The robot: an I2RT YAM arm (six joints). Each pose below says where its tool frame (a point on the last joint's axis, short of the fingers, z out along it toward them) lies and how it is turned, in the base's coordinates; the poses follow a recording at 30 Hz.
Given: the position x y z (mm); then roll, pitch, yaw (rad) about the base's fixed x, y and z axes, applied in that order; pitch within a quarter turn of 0, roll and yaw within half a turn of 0.
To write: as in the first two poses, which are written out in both.
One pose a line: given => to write
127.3 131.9 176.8 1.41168 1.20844 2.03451 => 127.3 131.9 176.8 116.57 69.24 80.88
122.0 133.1 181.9 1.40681 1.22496 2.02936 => 122.0 133.1 181.9 116.27 70.19 80.60
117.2 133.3 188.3 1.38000 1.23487 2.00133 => 117.2 133.3 188.3 114.67 70.75 79.07
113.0 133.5 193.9 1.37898 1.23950 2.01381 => 113.0 133.5 193.9 115.38 71.02 79.01
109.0 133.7 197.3 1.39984 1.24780 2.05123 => 109.0 133.7 197.3 117.53 71.49 80.20
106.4 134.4 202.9 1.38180 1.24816 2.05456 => 106.4 134.4 202.9 117.72 71.51 79.17
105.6 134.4 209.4 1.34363 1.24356 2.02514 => 105.6 134.4 209.4 116.03 71.25 76.98
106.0 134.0 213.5 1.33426 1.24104 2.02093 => 106.0 134.0 213.5 115.79 71.11 76.45
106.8 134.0 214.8 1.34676 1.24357 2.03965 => 106.8 134.0 214.8 116.86 71.25 77.16
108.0 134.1 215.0 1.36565 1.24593 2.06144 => 108.0 134.1 215.0 118.11 71.39 78.25
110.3 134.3 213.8 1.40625 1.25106 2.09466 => 110.3 134.3 213.8 120.02 71.68 80.57
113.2 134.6 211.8 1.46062 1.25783 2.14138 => 113.2 134.6 211.8 122.69 72.07 83.69
